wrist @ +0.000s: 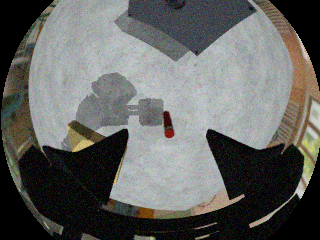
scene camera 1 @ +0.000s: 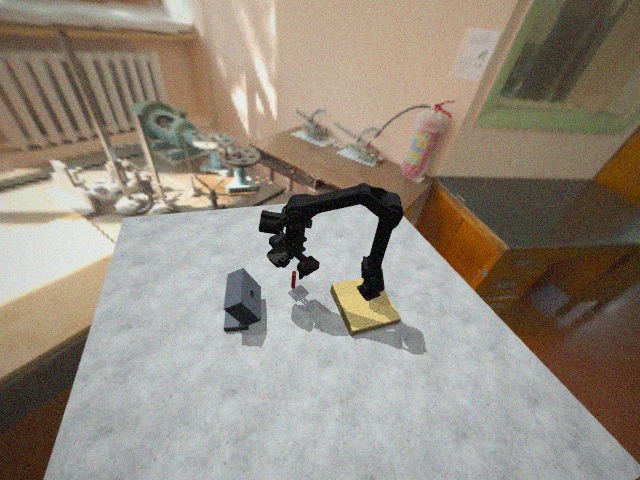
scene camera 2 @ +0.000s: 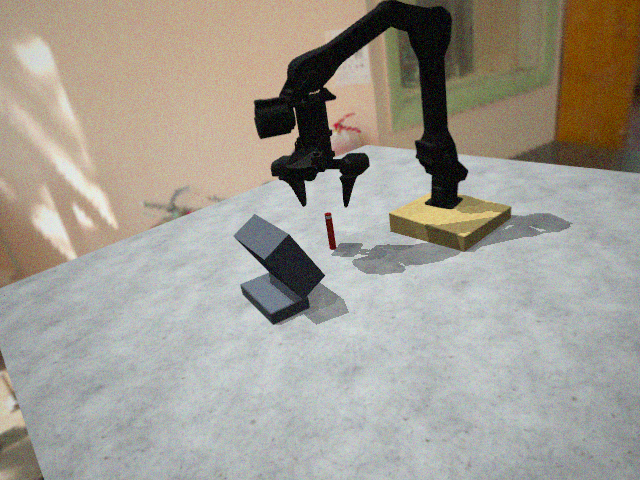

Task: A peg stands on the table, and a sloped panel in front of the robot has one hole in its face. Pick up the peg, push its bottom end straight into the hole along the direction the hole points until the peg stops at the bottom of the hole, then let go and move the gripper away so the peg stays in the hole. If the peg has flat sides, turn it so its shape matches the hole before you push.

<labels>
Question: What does my gripper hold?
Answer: Nothing.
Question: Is my gripper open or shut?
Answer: Open.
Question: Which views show my gripper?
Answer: The wrist view, scene camera 1 and scene camera 2: all of them.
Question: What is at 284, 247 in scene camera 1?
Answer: My gripper.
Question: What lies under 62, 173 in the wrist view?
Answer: My gripper.
</labels>
